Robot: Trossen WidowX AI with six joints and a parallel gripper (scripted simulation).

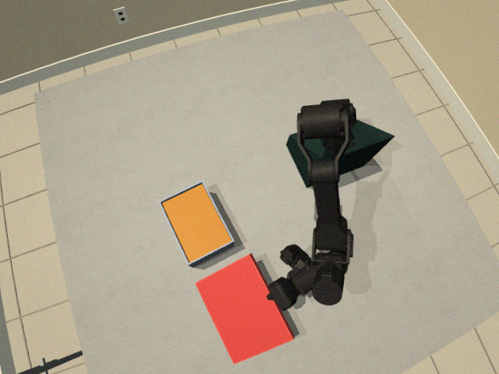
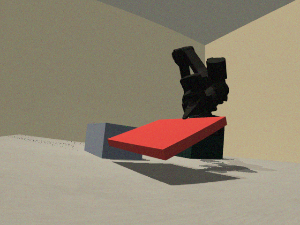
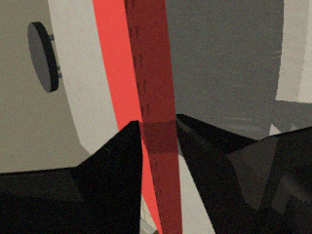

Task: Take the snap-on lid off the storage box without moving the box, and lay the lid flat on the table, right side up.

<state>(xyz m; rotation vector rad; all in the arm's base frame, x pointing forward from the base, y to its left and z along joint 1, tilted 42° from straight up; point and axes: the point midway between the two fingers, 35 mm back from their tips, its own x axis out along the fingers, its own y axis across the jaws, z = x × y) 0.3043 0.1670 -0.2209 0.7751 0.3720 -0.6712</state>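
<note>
Right now my gripper tip is 7 cm short of the red lid and 3 cm above it. Also, from my gripper tip: grey-blue storage box 10 cm ahead, 25 cm to the right, 7 cm below.
</note>
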